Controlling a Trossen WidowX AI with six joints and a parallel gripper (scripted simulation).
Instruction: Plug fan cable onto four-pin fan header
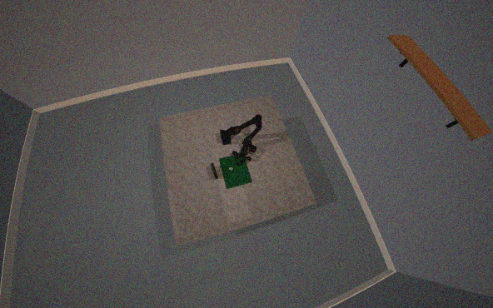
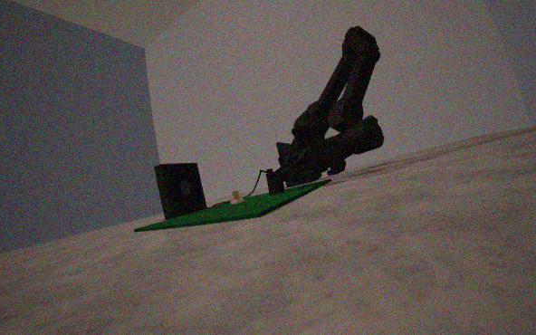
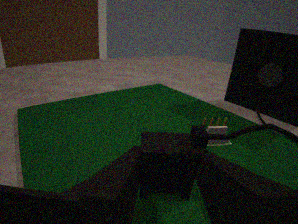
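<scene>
My gripper tip is 1 cm above the fan plug. From my gripper tip the other things lie so: green board 5 cm below, 4 cm to the right, 4 cm ahead; black fan 22 cm to the right, 4 cm ahead, 3 cm above; four-pin fan header 8 cm to the right, 3 cm below, 2 cm ahead.
</scene>
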